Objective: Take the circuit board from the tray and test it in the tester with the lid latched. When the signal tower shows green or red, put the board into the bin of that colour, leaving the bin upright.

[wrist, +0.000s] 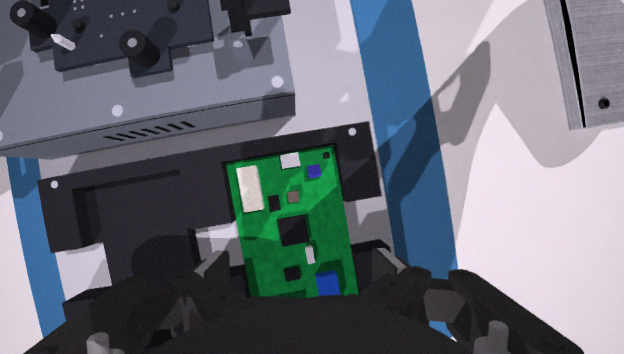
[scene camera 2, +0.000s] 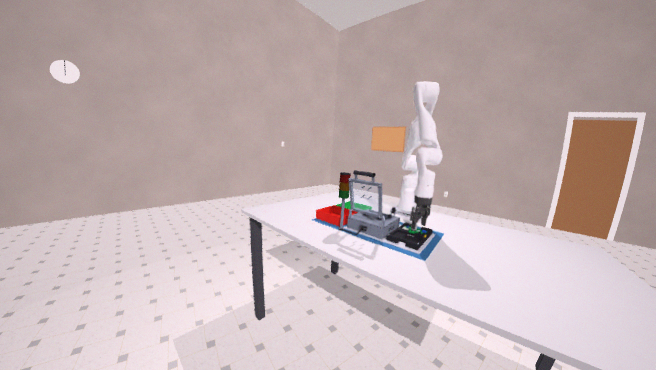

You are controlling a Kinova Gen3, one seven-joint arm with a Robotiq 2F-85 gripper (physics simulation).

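Pixels of known places: gripper, between the fingertips: (wrist: pixel 301 265) (scene camera 2: pixel 418 227); arm's base, origin of its link: (scene camera 2: pixel 405 208).
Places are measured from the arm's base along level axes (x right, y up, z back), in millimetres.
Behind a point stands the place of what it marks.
The green circuit board (scene camera 2: pixel 414 230) (wrist: pixel 325 215) lies flat in the right-hand pocket of the black tray (scene camera 2: pixel 401 240) {x -96, y -14, z -474 mm} (wrist: pixel 364 167) {x -93, y 2, z -290 mm} in the wrist view. My gripper (scene camera 2: pixel 419 224) {x -137, y 12, z -346 mm} (wrist: pixel 301 265) {x -137, y 12, z -346 mm} is open and empty, low over the board, with one finger to each side of it; the board's near end is hidden by the gripper. The grey tester (scene camera 2: pixel 376 226) {x 8, y 28, z -499 mm} (wrist: pixel 195 95) {x -31, y 34, z -370 mm} stands beside the tray, its lid (scene camera 2: pixel 381 201) {x -7, y 141, z -517 mm} raised upright. The signal tower (scene camera 2: pixel 344 186) {x 158, y 177, z -526 mm} shows dark red, amber and green segments, with none clearly lit. The red bin (scene camera 2: pixel 327 216) {x 268, y 6, z -475 mm} and green bin (scene camera 2: pixel 369 206) stand upright beyond the tester.
A blue-bordered mat (scene camera 2: pixel 431 250) {x -215, y -24, z -470 mm} (wrist: pixel 417 155) {x -97, y -24, z -241 mm} lies under the tray and tester. The raised lid and the tower's pole stand between the tray and the bins. A brushed metal plate (wrist: pixel 595 60) {x -66, y -7, z -79 mm} is at the upper right of the wrist view. The white table (scene camera 2: pixel 540 280) {x -565, y -26, z -487 mm} extends around the mat.
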